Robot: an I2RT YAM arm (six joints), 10 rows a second.
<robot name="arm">
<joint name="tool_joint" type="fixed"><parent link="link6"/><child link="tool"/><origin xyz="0 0 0" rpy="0 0 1.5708"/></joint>
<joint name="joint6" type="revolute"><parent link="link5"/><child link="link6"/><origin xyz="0.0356 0 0.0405" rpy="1.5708 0 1.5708"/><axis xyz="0 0 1"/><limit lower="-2.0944" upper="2.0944"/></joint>
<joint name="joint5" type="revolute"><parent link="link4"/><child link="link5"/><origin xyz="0.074 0.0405 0.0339" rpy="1.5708 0 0"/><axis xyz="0 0 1"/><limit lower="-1.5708" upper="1.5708"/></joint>
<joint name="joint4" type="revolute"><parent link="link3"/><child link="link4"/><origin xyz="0.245 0.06 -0.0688" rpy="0 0 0"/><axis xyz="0 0 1"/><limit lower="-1.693" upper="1.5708"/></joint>
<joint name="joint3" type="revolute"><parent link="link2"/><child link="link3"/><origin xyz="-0.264 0 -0.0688" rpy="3.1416 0 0"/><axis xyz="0 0 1"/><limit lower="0" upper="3.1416"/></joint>
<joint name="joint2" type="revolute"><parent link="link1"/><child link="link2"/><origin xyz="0.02 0.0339 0.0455" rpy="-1.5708 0 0"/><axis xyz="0 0 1"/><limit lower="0" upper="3.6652"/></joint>
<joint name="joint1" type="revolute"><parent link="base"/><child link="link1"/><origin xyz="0 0 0.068" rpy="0 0 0"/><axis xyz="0 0 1"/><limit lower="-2.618" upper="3.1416"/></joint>
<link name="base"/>
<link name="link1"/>
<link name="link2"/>
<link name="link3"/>
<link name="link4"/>
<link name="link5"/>
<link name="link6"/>
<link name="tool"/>
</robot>
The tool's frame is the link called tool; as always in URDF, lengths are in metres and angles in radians.
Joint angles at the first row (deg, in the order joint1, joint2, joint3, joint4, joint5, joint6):
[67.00 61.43 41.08 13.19 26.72 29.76]
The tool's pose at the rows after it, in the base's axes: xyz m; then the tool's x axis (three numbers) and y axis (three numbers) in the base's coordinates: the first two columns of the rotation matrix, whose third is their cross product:
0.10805 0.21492 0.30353 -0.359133 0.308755 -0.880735 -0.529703 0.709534 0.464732
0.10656 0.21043 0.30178 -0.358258 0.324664 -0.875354 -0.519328 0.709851 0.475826
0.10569 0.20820 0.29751 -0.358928 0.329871 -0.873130 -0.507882 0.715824 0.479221
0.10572 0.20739 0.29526 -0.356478 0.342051 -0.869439 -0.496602 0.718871 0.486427
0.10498 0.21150 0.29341 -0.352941 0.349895 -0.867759 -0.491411 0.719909 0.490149
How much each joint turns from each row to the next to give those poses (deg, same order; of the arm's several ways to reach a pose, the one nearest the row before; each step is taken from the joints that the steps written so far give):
[0.24 -2.43 -1.62 0.44 0.90 0.81]
[0.00 -1.18 -1.07 0.22 0.65 0.61]
[0.09 -0.48 -1.07 0.30 0.77 0.44]
[0.02 -0.06 -0.61 0.70 0.78 0.45]
[0.70 1.09 -0.05 1.36 1.14 0.22]

